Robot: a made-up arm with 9 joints.
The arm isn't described. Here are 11 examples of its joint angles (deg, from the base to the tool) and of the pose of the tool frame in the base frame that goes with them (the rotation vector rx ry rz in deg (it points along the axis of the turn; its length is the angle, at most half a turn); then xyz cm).
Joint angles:
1: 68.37 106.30 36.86 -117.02 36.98 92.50 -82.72 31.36 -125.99
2: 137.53 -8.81 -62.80 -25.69 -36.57 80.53 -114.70 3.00 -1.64
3: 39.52 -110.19 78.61 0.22 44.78 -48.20 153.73 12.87 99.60
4: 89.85 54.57 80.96 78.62 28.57 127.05 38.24 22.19 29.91
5: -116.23 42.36 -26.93 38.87 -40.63 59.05 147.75 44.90 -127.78
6: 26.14 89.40 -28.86 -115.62 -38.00 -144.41 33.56 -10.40 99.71
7: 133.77 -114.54 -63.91 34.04 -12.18 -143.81 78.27 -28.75 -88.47
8: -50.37 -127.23 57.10 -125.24 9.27 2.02 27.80 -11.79 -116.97
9: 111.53 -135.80 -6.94 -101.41 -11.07 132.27 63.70 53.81 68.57
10: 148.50 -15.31 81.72 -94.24 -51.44 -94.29 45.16 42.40 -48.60
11: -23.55 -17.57 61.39 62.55 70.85 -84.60 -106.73 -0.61 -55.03
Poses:
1: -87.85 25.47 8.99 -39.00 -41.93 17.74
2: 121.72 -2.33 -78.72 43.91 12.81 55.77
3: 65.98 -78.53 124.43 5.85 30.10 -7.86
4: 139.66 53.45 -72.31 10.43 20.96 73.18
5: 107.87 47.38 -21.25 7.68 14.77 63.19
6: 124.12 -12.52 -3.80 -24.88 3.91 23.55
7: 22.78 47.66 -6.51 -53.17 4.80 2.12
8: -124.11 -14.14 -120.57 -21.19 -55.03 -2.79
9: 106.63 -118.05 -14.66 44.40 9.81 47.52
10: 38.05 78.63 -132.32 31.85 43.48 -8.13
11: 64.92 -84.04 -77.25 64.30 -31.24 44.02
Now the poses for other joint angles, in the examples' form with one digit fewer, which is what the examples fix.
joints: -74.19 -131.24 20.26 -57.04 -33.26 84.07 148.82 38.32 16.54
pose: -133.1 -78.7 -68.4 -23.1 -63.9 36.4
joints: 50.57 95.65 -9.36 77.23 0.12 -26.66 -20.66 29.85 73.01
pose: -21.3 3.1 -9.6 -37.3 -82.7 -25.3
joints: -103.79 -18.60 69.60 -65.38 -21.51 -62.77 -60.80 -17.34 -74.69
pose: -109.0 -0.5 -10.6 3.3 -73.7 14.4
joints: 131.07 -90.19 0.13 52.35 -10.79 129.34 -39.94 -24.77 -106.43
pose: -80.4 39.8 -112.9 -27.0 -16.0 -20.2
